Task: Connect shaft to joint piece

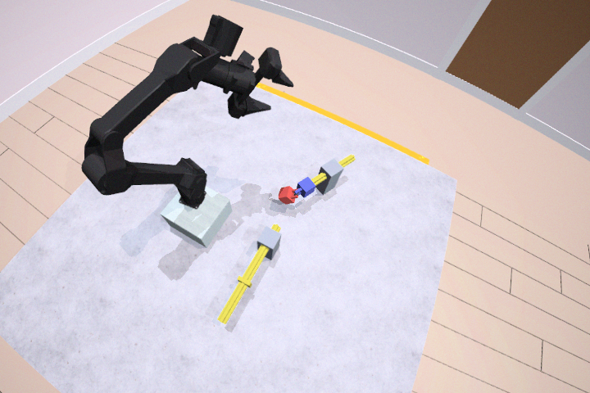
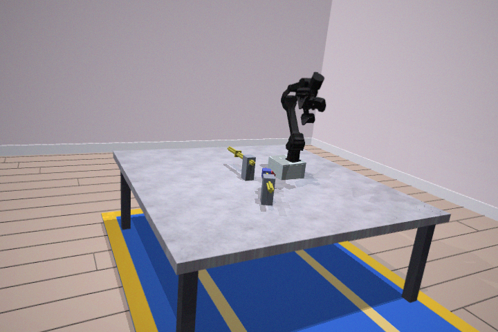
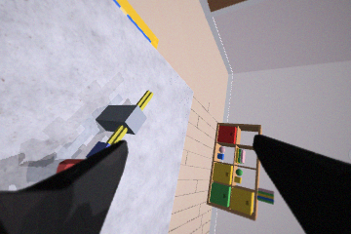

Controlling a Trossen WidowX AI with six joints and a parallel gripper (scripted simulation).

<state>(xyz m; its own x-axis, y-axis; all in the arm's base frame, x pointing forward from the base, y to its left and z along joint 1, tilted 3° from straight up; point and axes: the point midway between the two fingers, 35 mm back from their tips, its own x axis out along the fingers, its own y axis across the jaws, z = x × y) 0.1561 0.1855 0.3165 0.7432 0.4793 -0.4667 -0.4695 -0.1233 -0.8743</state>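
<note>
The red joint piece lies 8 cm ahead of my gripper tip, 9 cm to the right of it and 30 cm below it.
</note>
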